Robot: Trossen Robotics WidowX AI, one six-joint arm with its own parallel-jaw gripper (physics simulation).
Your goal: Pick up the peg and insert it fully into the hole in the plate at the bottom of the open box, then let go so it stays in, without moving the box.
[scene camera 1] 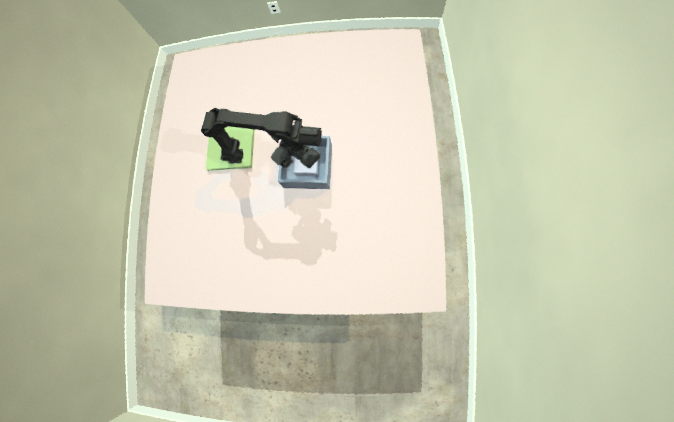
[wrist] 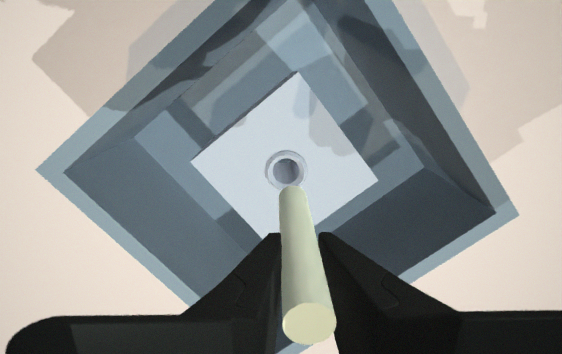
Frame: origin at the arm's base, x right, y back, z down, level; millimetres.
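Seen in the pictures: gripper, fingertip midpoint: (scene camera 1: pixel 299 153) (wrist: pixel 299 244); arm's base at its link origin: (scene camera 1: pixel 235 156).
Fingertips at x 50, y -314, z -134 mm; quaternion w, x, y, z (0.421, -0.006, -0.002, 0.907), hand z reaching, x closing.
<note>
Offsets run from my fingertips to a thing's top centre. Level surfaces: height alone.
The pale green peg @[dx -1, dy -1, dz -36 mm] (wrist: pixel 300 245) is held lengthwise between the fingers of my gripper (wrist: pixel 299 244) (scene camera 1: pixel 297 157), which is shut on it. In the wrist view the peg's far end overlaps the plate just below the hole (wrist: pixel 286 171); its height above the plate is hard to tell. The light plate @[dx -3, dy -3, dz +97 mm] (wrist: pixel 240 165) (scene camera 1: pixel 306 170) lies at the bottom of the open blue-grey box @[dx -3, dy -3, dz +60 mm] (wrist: pixel 115 229) (scene camera 1: pixel 327 162). The hole looks empty. In the scene view my gripper is over the upper left part of the box, and the peg and the hole do not show.
The arm's base stands on a green square mat (scene camera 1: pixel 215 162) to the left of the box. The box walls rise around the plate on all sides. The pale pink table top @[dz +159 mm] (scene camera 1: pixel 380 225) extends around the box and carries the arm's shadow.
</note>
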